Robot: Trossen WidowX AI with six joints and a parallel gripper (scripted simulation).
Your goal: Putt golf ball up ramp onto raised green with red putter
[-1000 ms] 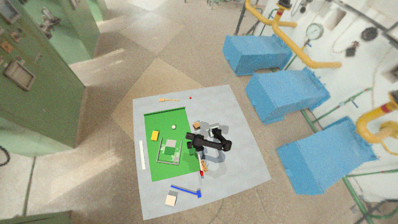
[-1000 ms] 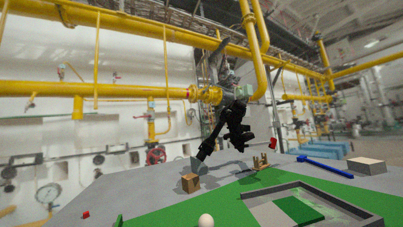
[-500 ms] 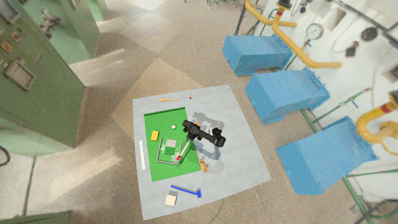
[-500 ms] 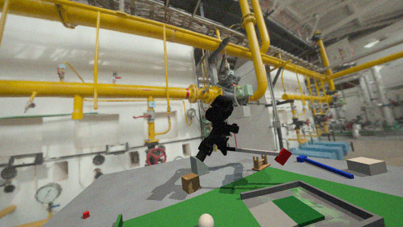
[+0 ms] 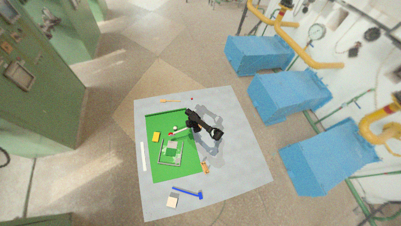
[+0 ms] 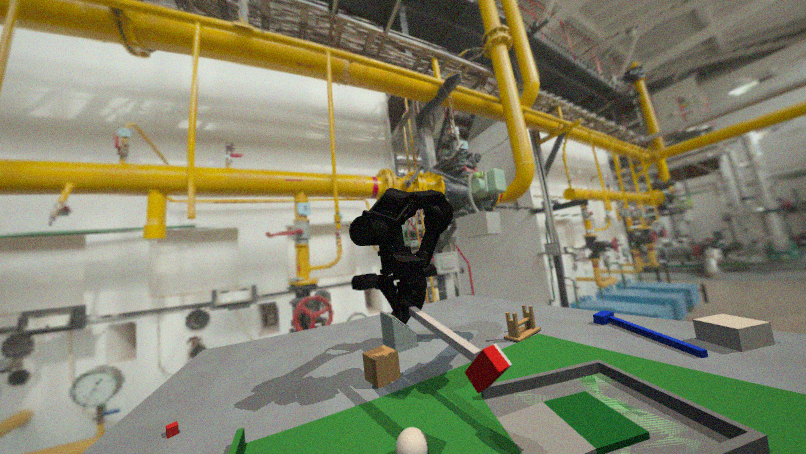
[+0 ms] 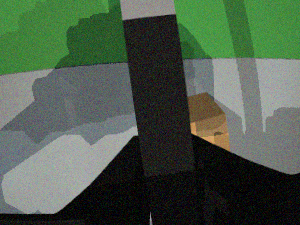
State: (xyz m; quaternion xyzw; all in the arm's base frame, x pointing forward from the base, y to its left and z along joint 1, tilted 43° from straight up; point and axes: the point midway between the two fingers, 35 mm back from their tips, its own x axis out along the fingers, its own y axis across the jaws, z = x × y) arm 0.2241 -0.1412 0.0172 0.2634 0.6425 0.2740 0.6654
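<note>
The orange cube lies 60 mm behind my gripper tip, 40 mm to the right of it and 120 mm below it. Also, from my gripper tip: yellow block: 390 mm ahead, 40 mm to the right, 130 mm below; white golf ball: 180 mm ahead, 90 mm to the right, 120 mm below; stand: 390 mm to the left, 110 mm below.
</note>
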